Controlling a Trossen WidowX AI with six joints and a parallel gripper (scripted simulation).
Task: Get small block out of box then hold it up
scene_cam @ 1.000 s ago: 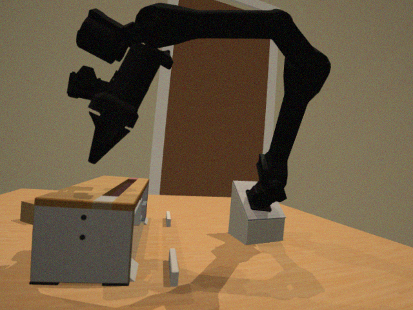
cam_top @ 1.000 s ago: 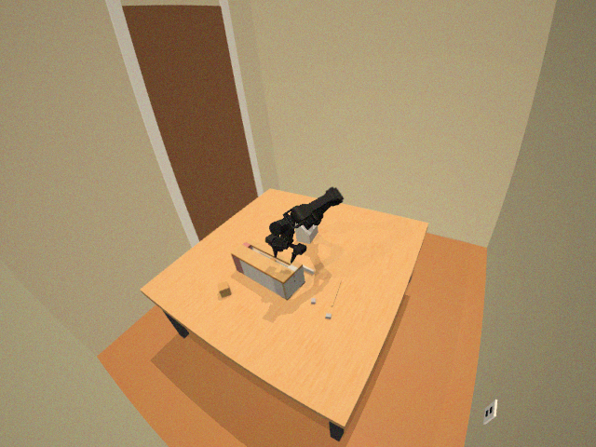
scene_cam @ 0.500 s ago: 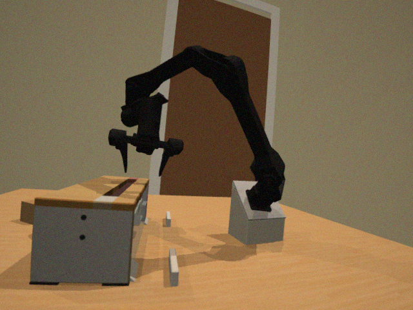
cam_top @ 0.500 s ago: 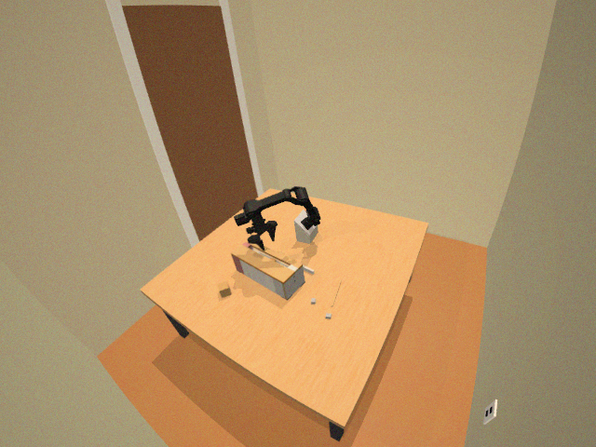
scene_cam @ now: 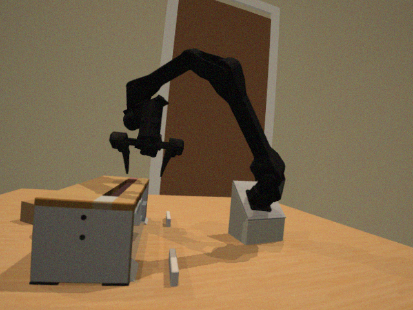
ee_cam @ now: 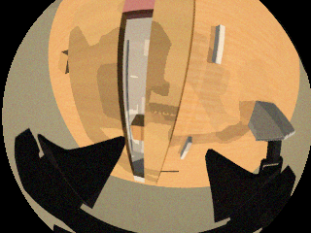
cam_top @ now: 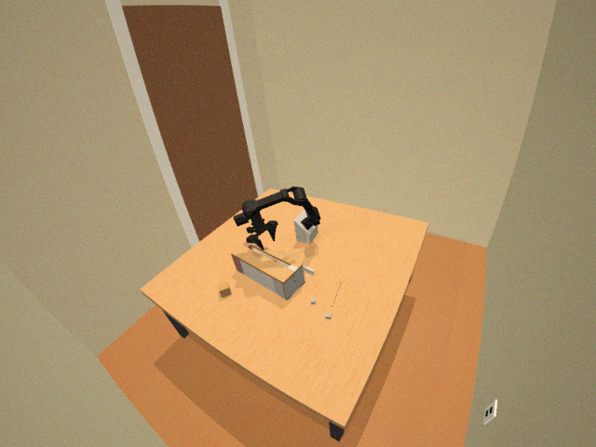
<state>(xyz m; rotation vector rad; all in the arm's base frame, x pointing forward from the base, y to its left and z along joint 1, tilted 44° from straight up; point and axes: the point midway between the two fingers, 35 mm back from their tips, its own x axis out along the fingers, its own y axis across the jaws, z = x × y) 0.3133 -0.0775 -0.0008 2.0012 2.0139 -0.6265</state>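
Now: the box 9 cm below my gripper tip, 3 cm ahead of it and 2 cm to the left of it. The rest, counted from my gripper tip: thin stick 39 cm to the left, 15 cm below, 2 cm ahead; then brown block 28 cm ahead, 13 cm below, 12 cm to the right; then tan block 7 cm below, 4 cm to the left, 4 cm ahead.
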